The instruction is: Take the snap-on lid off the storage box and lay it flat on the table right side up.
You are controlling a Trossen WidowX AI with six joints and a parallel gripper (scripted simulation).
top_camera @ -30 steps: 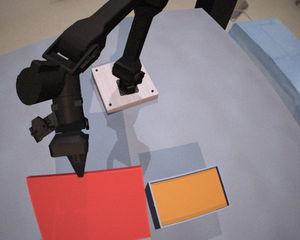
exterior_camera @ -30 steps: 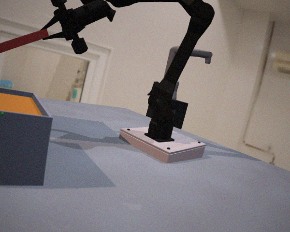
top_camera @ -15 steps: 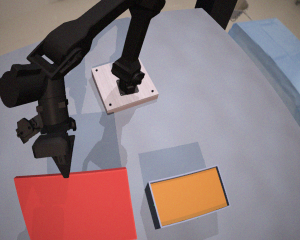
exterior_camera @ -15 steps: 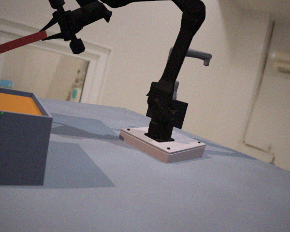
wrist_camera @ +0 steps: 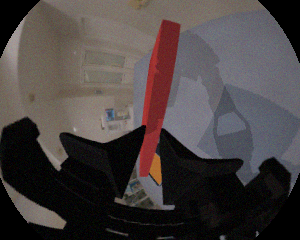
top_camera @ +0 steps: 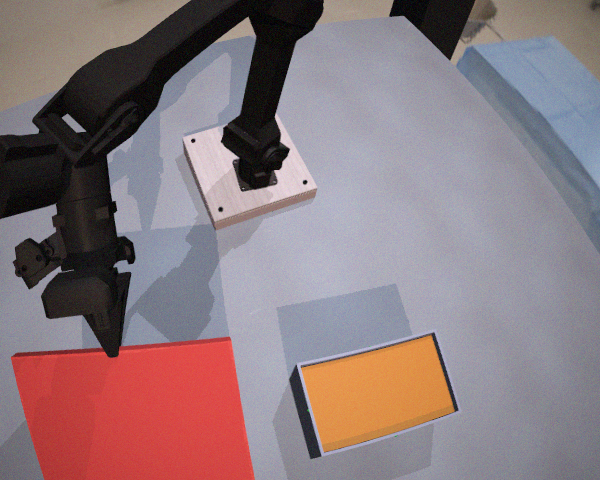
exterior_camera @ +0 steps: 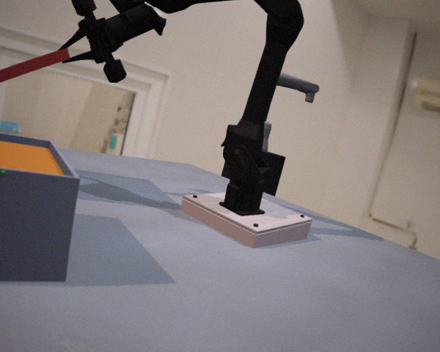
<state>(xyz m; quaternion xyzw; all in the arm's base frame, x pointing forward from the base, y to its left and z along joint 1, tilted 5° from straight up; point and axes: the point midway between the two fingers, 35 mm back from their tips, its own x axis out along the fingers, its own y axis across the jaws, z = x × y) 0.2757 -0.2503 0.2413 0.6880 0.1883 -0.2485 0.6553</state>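
The red lid lies 70 mm ahead of my gripper tip, 10 mm to the right of it and 40 mm below it. Also, from my gripper tip: storage box (100 mm ahead, 290 mm to the left, 180 mm below).
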